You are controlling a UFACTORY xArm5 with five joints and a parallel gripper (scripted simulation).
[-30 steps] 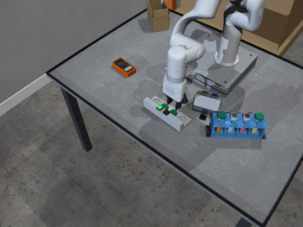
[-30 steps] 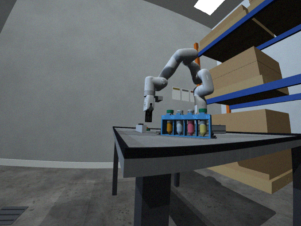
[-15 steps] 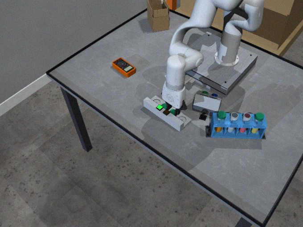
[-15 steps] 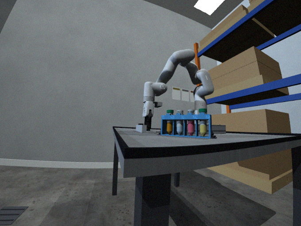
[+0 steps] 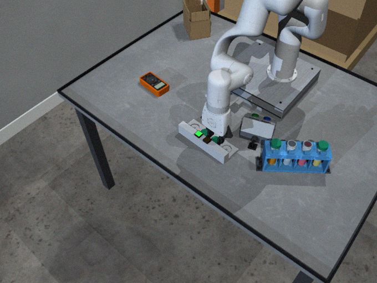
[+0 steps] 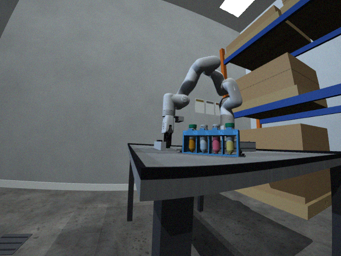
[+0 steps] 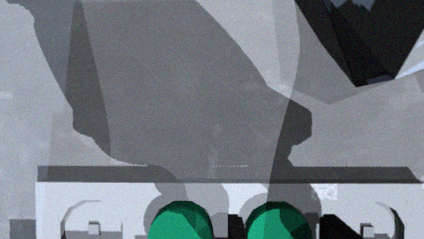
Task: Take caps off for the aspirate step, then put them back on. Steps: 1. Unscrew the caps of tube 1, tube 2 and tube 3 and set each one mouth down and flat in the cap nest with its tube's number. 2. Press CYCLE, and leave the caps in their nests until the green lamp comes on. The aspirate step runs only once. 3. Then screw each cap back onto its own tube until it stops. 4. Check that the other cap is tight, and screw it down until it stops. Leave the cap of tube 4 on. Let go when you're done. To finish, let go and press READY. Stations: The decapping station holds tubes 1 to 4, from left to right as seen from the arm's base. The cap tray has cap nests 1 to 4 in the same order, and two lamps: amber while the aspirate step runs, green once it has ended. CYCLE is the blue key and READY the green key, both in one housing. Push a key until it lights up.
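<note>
My gripper is now 70 mm past the threaded neck, 250 mm to the right of it and 80 mm below it. Also, from my hand: green key (150 mm behind, 70 mm to the left, 30 mm above); blue key (170 mm behind, 110 mm to the left, 30 mm above); key housing (140 mm behind, 90 mm to the left, 10 mm above).
</note>
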